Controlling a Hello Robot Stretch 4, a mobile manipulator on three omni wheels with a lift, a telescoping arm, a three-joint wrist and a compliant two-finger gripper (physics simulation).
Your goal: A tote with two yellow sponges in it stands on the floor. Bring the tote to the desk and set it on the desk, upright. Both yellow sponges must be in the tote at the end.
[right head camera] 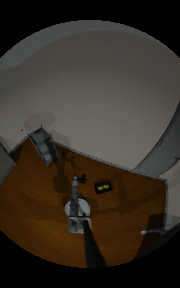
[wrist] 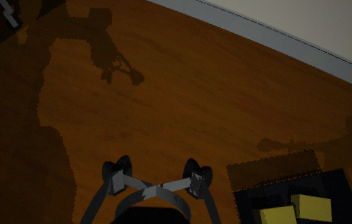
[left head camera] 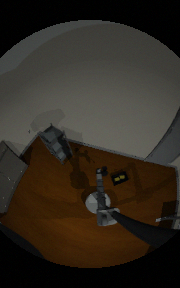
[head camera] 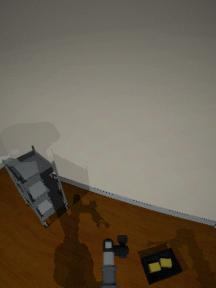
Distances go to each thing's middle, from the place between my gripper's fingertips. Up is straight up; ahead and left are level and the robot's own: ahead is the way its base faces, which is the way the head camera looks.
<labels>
The black tote [head camera: 168, 253] lies 39 cm to the right of my hand, 34 cm below it and 7 cm behind it.
</labels>
